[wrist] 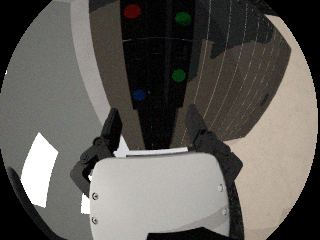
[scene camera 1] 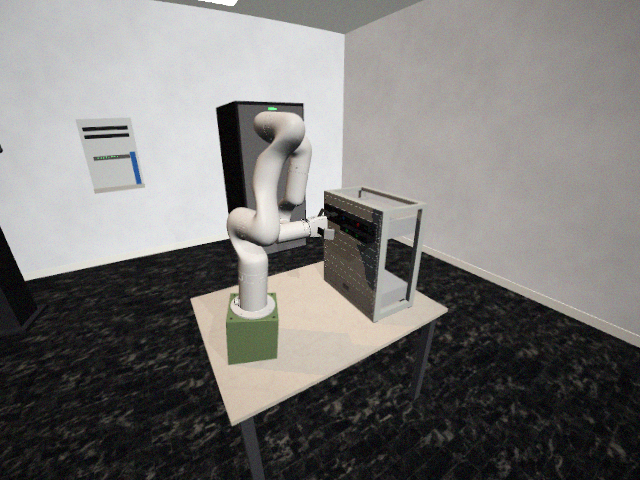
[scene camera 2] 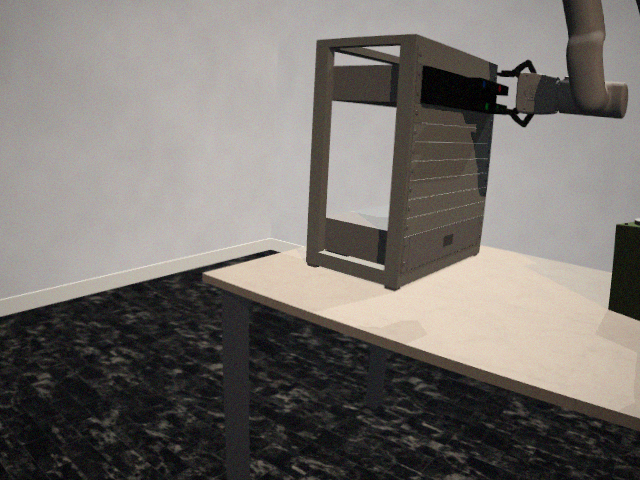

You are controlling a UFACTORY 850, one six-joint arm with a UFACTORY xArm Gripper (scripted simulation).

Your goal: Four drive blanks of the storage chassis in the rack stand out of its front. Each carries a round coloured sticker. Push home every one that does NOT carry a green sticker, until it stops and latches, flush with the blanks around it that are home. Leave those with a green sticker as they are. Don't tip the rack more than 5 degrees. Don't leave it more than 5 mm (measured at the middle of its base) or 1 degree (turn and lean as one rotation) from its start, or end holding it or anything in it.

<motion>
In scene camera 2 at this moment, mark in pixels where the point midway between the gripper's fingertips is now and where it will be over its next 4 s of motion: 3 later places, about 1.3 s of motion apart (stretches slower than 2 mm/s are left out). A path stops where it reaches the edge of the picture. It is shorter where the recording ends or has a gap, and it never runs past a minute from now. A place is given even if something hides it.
My gripper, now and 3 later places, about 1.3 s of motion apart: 497, 92; 511, 95; 508, 91; 490, 85
</motion>
